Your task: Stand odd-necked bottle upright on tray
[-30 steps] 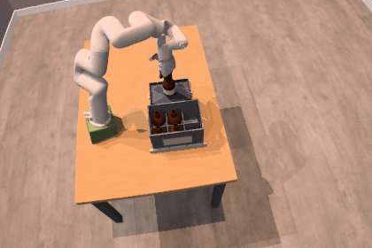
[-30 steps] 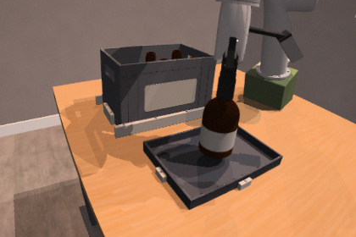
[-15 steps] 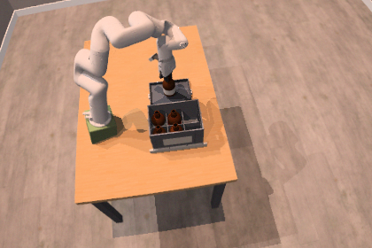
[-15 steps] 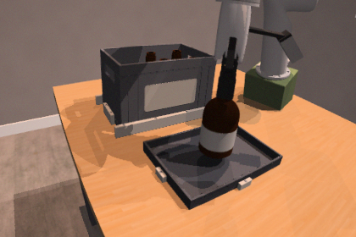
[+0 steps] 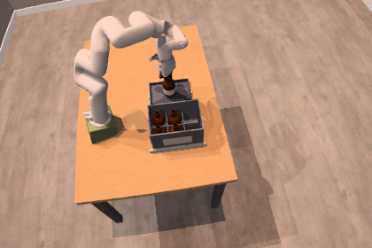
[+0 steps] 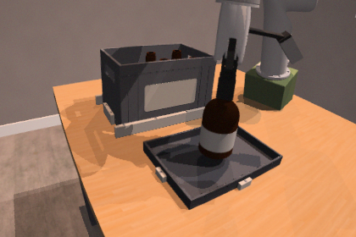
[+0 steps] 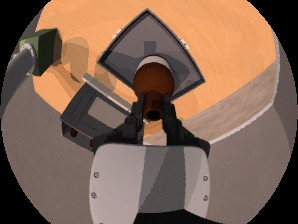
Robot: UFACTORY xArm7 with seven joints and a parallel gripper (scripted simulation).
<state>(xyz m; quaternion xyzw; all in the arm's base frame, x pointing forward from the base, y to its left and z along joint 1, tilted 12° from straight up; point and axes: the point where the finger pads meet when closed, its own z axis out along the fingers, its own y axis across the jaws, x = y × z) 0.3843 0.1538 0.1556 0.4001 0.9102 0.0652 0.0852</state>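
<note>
Now: hand 7 cm above the glass bottle. Also, from my hand: crate 27 cm to the right, 9 cm below; dark tray 16 cm below.
</note>
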